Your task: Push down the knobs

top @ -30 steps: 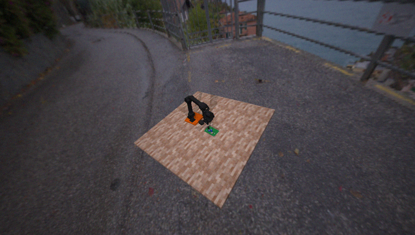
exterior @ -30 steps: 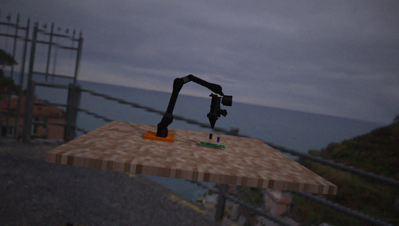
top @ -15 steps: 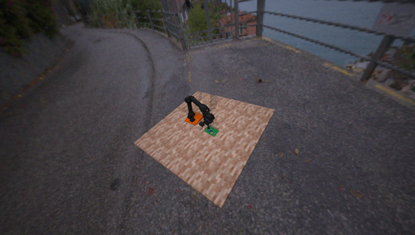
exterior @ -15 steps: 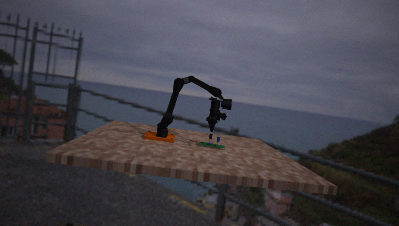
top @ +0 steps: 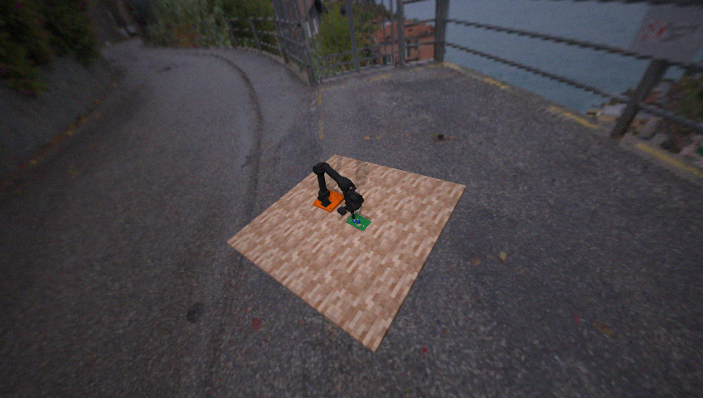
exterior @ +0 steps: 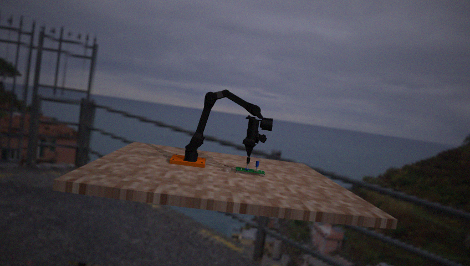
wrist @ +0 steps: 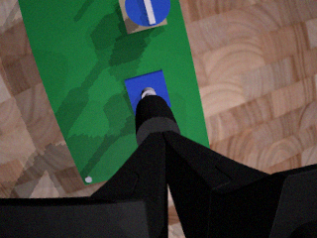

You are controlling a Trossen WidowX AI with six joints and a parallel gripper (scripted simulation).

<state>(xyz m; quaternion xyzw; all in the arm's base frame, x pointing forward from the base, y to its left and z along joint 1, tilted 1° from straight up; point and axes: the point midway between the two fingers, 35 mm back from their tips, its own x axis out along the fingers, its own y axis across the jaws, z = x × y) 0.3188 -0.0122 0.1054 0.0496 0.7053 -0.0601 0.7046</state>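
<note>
Right now the black knob is 2 cm below my gripper tip. From my gripper tip the other things lie so: blue knob 5 cm ahead, 3 cm below, 1 cm to the right.
</note>
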